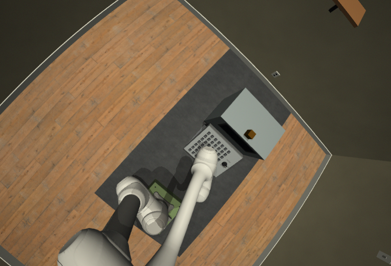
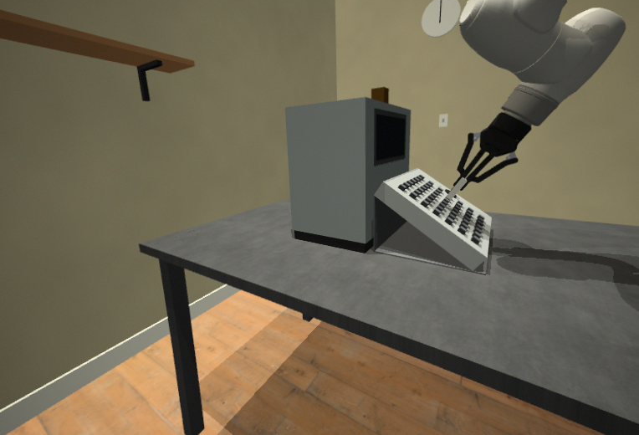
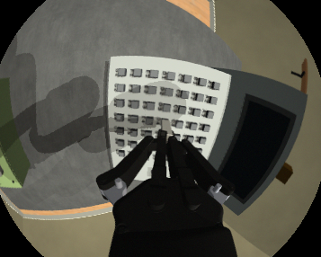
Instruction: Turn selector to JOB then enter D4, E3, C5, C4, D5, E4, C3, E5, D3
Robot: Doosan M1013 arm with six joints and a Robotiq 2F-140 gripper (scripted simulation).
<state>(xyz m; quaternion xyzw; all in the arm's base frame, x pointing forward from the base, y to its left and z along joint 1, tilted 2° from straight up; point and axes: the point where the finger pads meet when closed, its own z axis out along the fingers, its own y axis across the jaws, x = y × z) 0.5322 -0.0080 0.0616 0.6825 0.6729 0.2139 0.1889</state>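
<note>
Right now the key E4 is 60 mm below my hand. Also, from my hand: keypad 80 mm below, 60 mm ahead, 50 mm to the right; black selector knob 170 mm to the right, 40 mm below, 30 mm ahead.
</note>
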